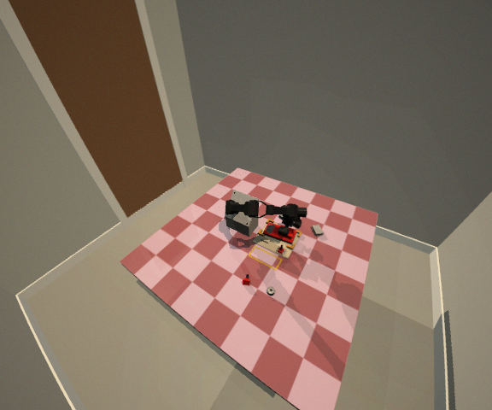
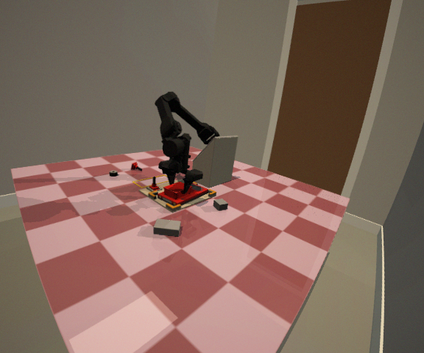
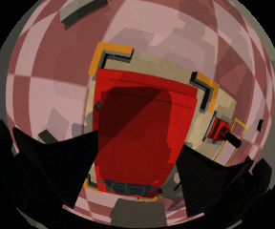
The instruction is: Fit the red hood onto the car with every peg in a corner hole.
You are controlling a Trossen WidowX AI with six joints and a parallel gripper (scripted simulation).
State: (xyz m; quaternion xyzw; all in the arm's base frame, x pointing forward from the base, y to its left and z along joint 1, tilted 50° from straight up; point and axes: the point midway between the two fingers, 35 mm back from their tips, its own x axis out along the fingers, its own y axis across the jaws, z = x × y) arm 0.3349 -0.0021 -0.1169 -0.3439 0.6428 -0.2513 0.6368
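Right now the red hood is 1 cm above my gripper tip. From my gripper tip the other things lie so: grey engine block (2 cm below); dark ring (39 cm to the right, 10 cm ahead, 3 cm below).
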